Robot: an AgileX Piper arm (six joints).
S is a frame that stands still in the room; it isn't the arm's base.
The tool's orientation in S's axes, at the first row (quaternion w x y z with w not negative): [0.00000, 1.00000, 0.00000, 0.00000]
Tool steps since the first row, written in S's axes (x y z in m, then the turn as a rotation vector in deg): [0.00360, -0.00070, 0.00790, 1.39, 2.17, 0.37]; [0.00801, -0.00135, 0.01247, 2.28, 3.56, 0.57]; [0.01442, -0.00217, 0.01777, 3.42, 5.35, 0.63]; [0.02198, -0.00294, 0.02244, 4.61, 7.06, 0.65]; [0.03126, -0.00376, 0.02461, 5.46, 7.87, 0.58]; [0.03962, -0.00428, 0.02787, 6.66, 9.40, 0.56]
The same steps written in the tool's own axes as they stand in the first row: [0.00360, 0.00070, -0.00790, 1.39, -2.17, -0.37]; [0.00801, 0.00135, -0.01247, 2.28, -3.56, -0.57]; [0.01442, 0.00217, -0.01777, 3.42, -5.35, -0.63]; [0.02198, 0.00294, -0.02244, 4.61, -7.06, -0.65]; [0.03126, 0.00376, -0.02461, 5.46, -7.87, -0.58]; [0.03962, 0.00428, -0.02787, 6.66, -9.40, -0.56]
